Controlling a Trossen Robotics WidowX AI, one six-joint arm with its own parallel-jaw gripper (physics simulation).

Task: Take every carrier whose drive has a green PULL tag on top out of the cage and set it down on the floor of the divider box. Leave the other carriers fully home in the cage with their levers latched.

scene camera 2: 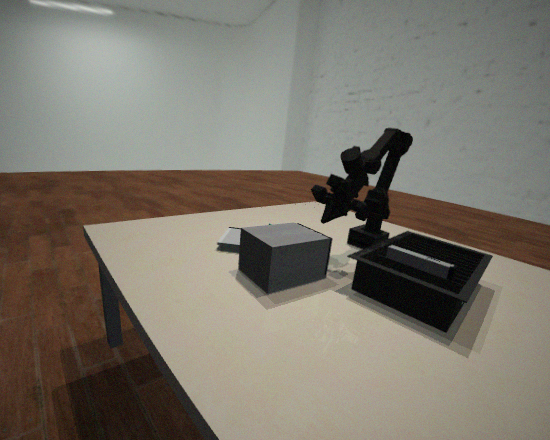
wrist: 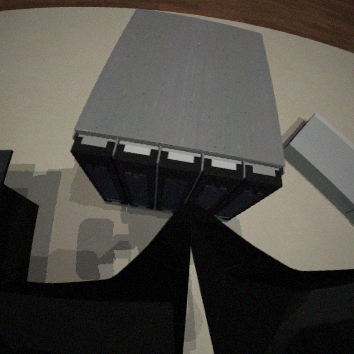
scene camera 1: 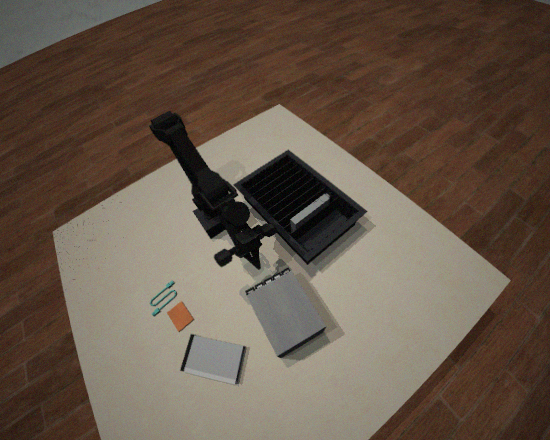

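Seen in the pictures: gripper, fingertip midpoint: (scene camera 2: 321,222) (wrist: 188,211) (scene camera 1: 259,268); arm's base at its link origin: (scene camera 2: 372,230) (scene camera 1: 211,210).
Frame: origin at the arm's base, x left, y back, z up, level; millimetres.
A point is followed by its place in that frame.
The grey cage (scene camera 1: 287,312) @(z 58, x 14, y -481 mm) (scene camera 2: 300,265) @(z -3, x 84, y -478 mm) (wrist: 185,85) @(z 58, x 18, y -442 mm) stands on the table. In the wrist view its near face holds a row of several black carrier fronts (wrist: 172,172) @(z 52, x 25, y -367 mm) with pale strips along their tops. The lever positions are too dark to tell. No green PULL tag shows. My gripper (scene camera 1: 259,267) @(z 74, x 18, y -336 mm) (scene camera 2: 325,220) @(z 74, x 18, y -336 mm) (wrist: 188,211) @(z 74, x 18, y -336 mm) is shut and empty, tips angled down, in the air in front of the carrier fronts and apart from them. The black divider box (scene camera 1: 327,182) @(z 32, x 406, y -185 mm) (scene camera 2: 400,300) @(z -33, x 298, y -357 mm) stands beside the arm, with many slots. A long pale block (scene camera 1: 310,212) @(z 48, x 267, y -259 mm) (scene camera 2: 420,261) @(z 40, x 287, y -260 mm) stands upright in it, beside a wider compartment.
A flat pale grey slab (scene camera 1: 215,359) @(z -34, x -231, y -454 mm) (scene camera 2: 230,238) @(z -34, x -227, y -485 mm) (wrist: 325,155) @(z -34, x -202, y -455 mm) lies beside the cage. An orange square (scene camera 1: 180,316) @(z -55, x -275, y -270 mm) and a teal cable (scene camera 1: 170,284) @(z -55, x -261, y -147 mm) lie on the table near it. The arm's base is close to the divider box's side.
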